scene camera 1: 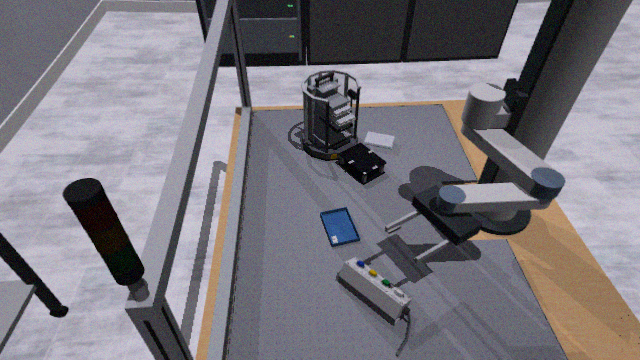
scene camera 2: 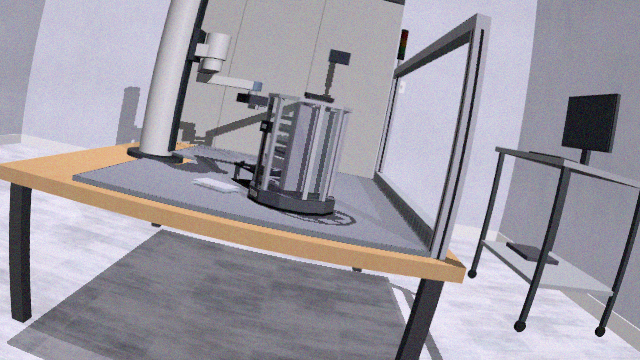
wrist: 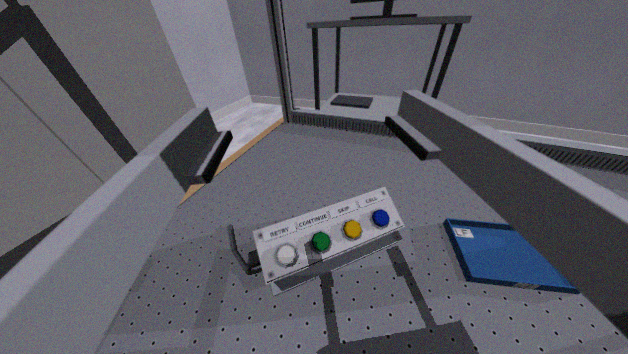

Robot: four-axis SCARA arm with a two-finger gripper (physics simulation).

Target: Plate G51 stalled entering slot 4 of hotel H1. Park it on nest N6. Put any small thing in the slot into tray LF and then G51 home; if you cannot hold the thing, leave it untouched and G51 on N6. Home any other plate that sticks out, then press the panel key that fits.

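Pixels of known places: gripper, fingertip midpoint: [scene camera 1: 400, 244] [wrist: 309, 113]; arm's base, link origin: [scene camera 2: 154, 157].
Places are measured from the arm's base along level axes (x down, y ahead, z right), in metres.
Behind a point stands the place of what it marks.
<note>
My gripper [scene camera 1: 404, 244] {x -0.266, y 0.461, z -0.345 m} [wrist: 309, 113] {x -0.266, y 0.461, z -0.345 m} is open, with nothing between its fingers, above the mat near the key panel [scene camera 1: 374, 292] {x -0.078, y 0.522, z -0.380 m} [wrist: 327, 235] {x -0.083, y 0.490, z -0.343 m}. The panel has a white RETRY key [wrist: 287, 254] {x -0.082, y 0.446, z -0.382 m}, green CONTINUE key [wrist: 320, 241] {x -0.082, y 0.479, z -0.349 m}, yellow SKIP key [wrist: 352, 229] {x -0.082, y 0.513, z -0.312 m} and blue CALL key [wrist: 381, 218] {x -0.082, y 0.548, z -0.276 m}. The blue tray LF [scene camera 1: 340, 227] {x -0.015, y 0.595, z -0.072 m} [wrist: 505, 257] {x -0.015, y 0.592, z -0.069 m} lies beside it, with nothing visible inside. The hotel H1 [scene camera 1: 314, 120] {x -0.205, y 0.670, z 0.335 m} [scene camera 2: 295, 202] {x -0.043, y 0.617, z 0.549 m} holds several light plates [scene camera 1: 343, 121] {x -0.195, y 0.552, z 0.336 m}; their labels and exact seating cannot be read. The black nest N6 [scene camera 1: 362, 159] {x -0.073, y 0.477, z 0.236 m} stands before it with no plate visible on top.
A flat white piece [scene camera 1: 380, 139] {x -0.027, y 0.368, z 0.420 m} [scene camera 2: 216, 185] {x -0.027, y 0.381, z 0.456 m} lies beside the hotel and nest. The arm's column [scene camera 1: 575, 80] {x -0.600, y -0.007, z -0.075 m} [scene camera 2: 167, 75] {x -0.334, y 0.017, z 0.073 m} stands at the table edge. A framed guard [scene camera 1: 197, 130] {x -0.618, y 0.966, z -0.258 m} [scene camera 2: 462, 125] {x -0.327, y 0.969, z 0.700 m} runs along the opposite side. A cable [scene camera 1: 406, 335] {x -0.019, y 0.440, z -0.488 m} leaves the panel's end.
</note>
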